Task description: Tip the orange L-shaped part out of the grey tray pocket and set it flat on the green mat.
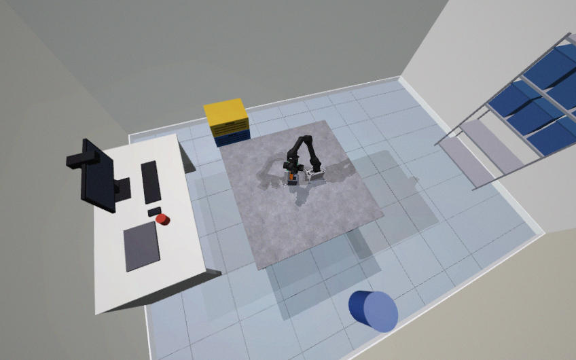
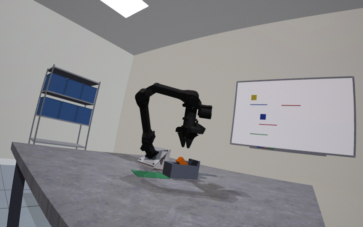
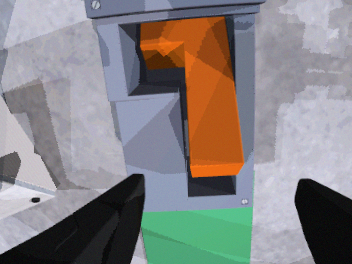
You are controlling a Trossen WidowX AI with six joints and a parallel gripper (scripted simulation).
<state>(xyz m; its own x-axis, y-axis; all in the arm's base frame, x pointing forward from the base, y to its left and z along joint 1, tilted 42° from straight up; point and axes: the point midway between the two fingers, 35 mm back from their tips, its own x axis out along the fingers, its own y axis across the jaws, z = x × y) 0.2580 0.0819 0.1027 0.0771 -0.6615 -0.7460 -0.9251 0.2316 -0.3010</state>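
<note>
Right now my gripper tip is 100 mm above the orange L-shaped part and 30 mm to the right of it. The rest, counted from my gripper tip: green mat: 160 mm below, 140 mm to the right, 60 mm behind.
</note>
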